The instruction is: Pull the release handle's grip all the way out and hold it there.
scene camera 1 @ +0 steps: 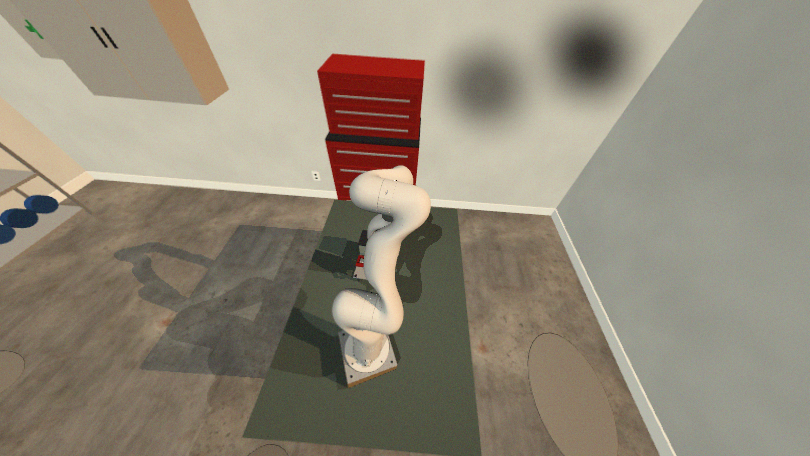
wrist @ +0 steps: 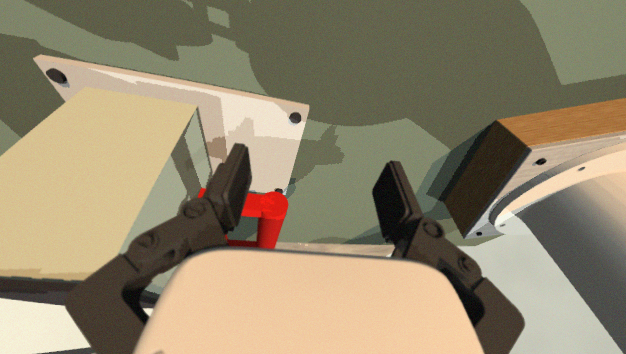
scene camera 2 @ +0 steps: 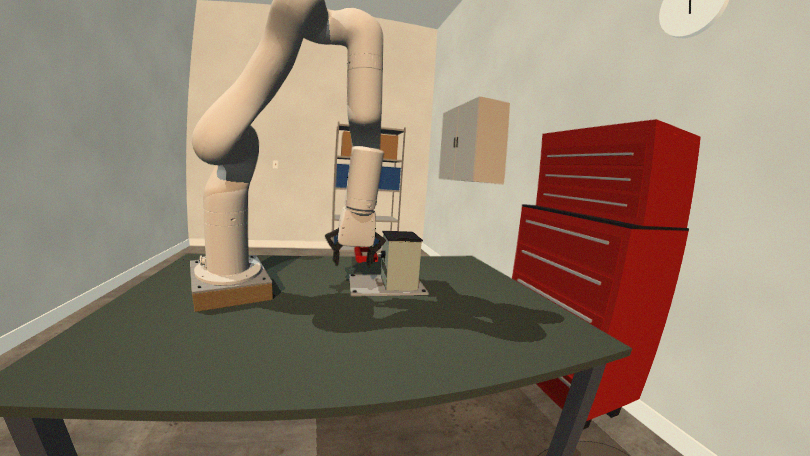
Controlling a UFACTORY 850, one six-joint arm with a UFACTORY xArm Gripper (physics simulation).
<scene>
In view: my gripper [wrist: 316, 168] and a pale base plate [wrist: 271, 128].
</scene>
